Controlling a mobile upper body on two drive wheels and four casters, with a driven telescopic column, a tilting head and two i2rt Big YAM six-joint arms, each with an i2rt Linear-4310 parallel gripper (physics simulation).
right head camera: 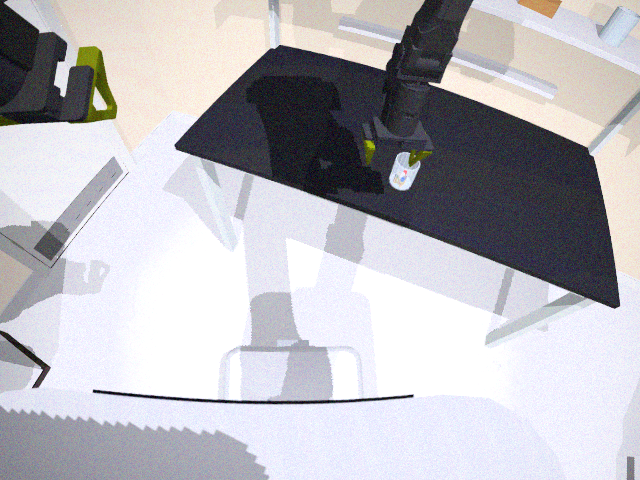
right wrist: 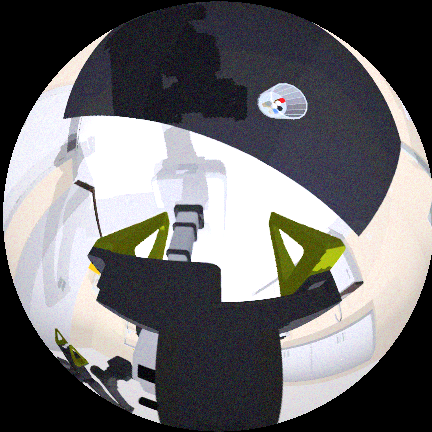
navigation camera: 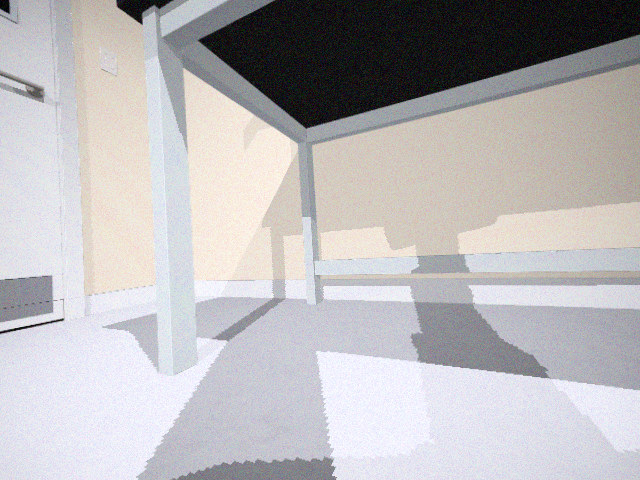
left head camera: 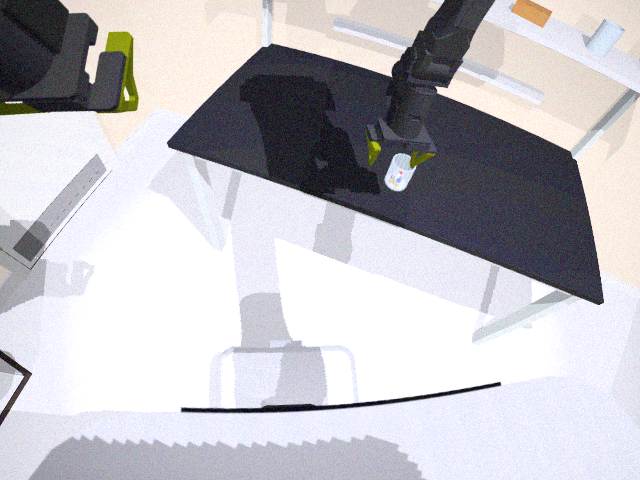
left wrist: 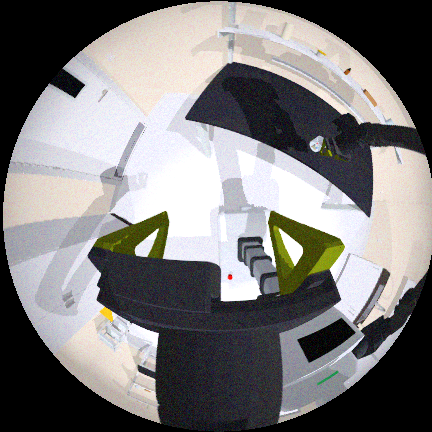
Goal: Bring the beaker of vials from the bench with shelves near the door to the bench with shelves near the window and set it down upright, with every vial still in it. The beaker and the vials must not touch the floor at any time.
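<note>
The clear beaker [left head camera: 395,181] [right head camera: 400,181] [left wrist: 316,144] [right wrist: 295,102] stands upright on the black bench top [left head camera: 491,206] [right head camera: 506,206] [right wrist: 325,150], near its front edge. Several small vials with red, blue and white parts show inside. My right gripper [left head camera: 393,162] [right head camera: 390,162] [right wrist: 218,216] is open and empty above the bench, close to the beaker. In both head views one fingertip overlaps the beaker's rim; contact cannot be told. In the right wrist view the beaker lies beyond the fingertips, up and right. My left gripper [left wrist: 218,216] is open and empty, away from the bench.
A shelf [left head camera: 563,43] behind the bench holds an orange box [left head camera: 531,12] and a pale cylinder [left head camera: 604,37]. A white door [navigation camera: 31,180] is at the left. A bench leg [navigation camera: 173,232] stands ahead. The bench near the window cannot be identified.
</note>
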